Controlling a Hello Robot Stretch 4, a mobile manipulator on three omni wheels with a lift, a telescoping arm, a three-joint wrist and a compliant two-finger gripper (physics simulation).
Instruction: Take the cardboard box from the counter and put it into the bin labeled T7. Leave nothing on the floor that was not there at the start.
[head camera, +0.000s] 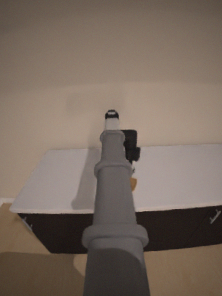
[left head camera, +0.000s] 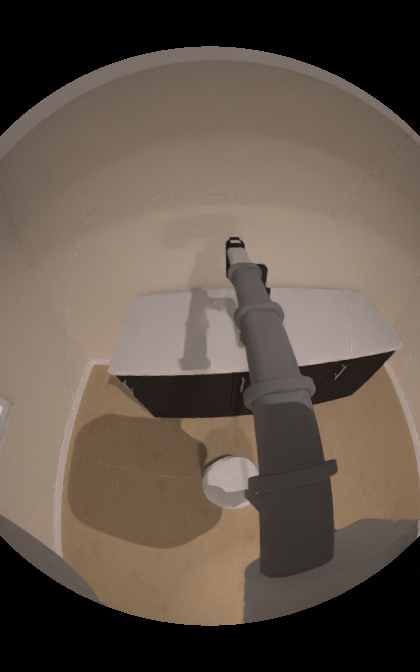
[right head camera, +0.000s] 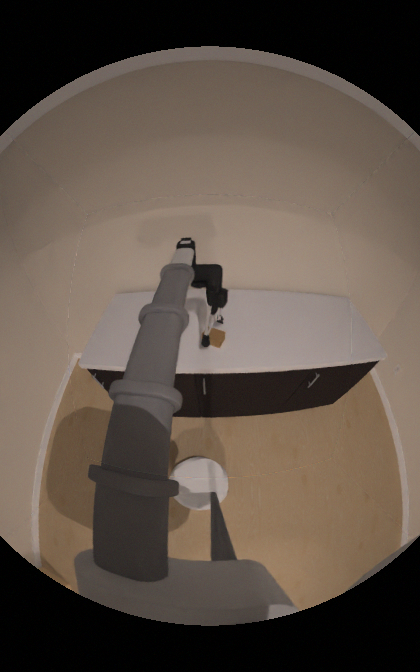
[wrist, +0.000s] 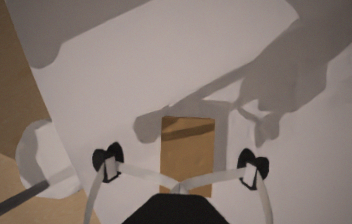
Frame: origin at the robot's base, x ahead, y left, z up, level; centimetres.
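Where they show: gripper, fingertip midpoint: (wrist: 180, 159).
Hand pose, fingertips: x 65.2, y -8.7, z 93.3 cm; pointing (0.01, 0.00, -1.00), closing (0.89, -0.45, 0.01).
Observation:
After its pixels a point has its place.
The cardboard box (head camera: 133, 184) {x 62.4, y -11.5, z 93.3 cm} (left head camera: 242, 336) (right head camera: 217, 338) (wrist: 188, 145) {x 66.7, y -7.7, z 93.3 cm} is brown and sits on the white counter (head camera: 175, 175) {x 73.1, y -42.1, z 88.3 cm} (left head camera: 325, 320) (right head camera: 290, 325) (wrist: 125, 60) {x 63.4, y 5.6, z 88.3 cm}, near its front edge. The arm hides much of it in the head and left head views. My gripper (right head camera: 213, 330) (wrist: 180, 159) {x 65.2, y -8.7, z 93.3 cm} is open above the counter, close to the box. In the wrist view one fingertip is on each side of the box, with a gap to both, and the box's long sides run between them. Height above the box is hard to tell. No bin labeled T7 shows.
Dark cabinet doors (left head camera: 195, 395) (right head camera: 250, 395) with handles form the counter's front. A wall stands behind the counter. A white round object (left head camera: 227, 470) (right head camera: 200, 472) (wrist: 50, 155) {x 1.5, y 2.0, z 18.7 cm} is on the wooden floor in front of the counter. The telescoping arm (head camera: 115, 200) {x 22.6, y -0.3, z 134.8 cm} (left head camera: 272, 350) (right head camera: 152, 345) reaches over the counter.

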